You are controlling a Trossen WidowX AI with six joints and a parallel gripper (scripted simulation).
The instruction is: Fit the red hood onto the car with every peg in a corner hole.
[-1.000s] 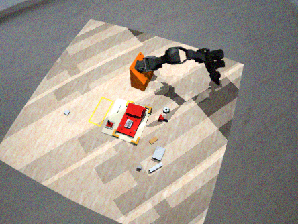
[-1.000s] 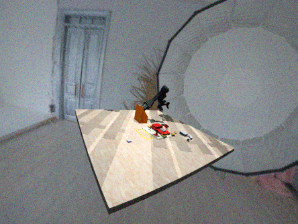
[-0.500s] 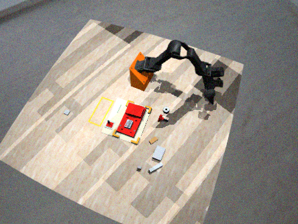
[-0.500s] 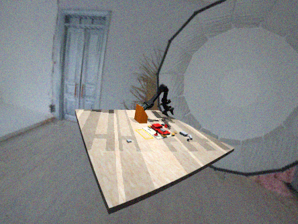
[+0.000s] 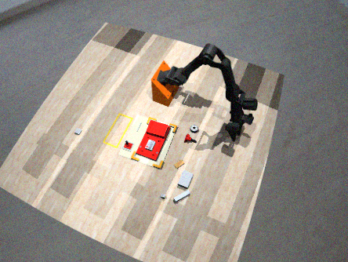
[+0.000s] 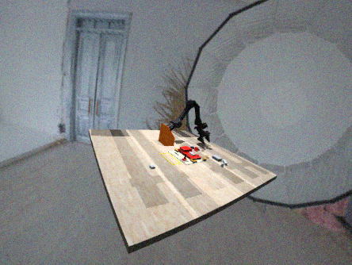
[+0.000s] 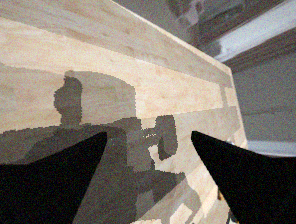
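Right now the red hood is 40 cm to the right of my gripper tip, 6 cm ahead of it and 1 cm above it. Round my gripper tip: wheel (22 cm to the right, 3 cm below, 1 cm behind); tan piece (25 cm to the right, 20 cm ahead, 3 cm below); grey engine block (40 cm to the right, 16 cm ahead, 1 cm below).
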